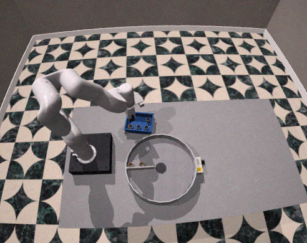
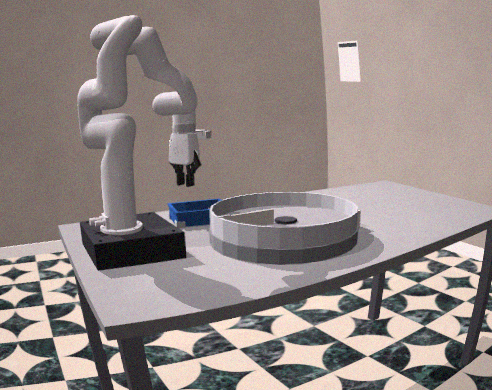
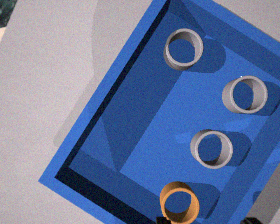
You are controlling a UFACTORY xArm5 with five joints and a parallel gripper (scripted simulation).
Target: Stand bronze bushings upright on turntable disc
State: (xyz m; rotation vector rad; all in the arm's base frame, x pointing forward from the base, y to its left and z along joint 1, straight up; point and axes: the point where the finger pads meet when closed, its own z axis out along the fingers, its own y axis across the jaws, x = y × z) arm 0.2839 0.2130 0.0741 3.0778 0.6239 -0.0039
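The blue crate is 120 mm below my hand, 50 mm ahead of it and 20 mm to the left of it. Round my hand: turntable 320 mm to the right, 170 mm ahead, 90 mm below.
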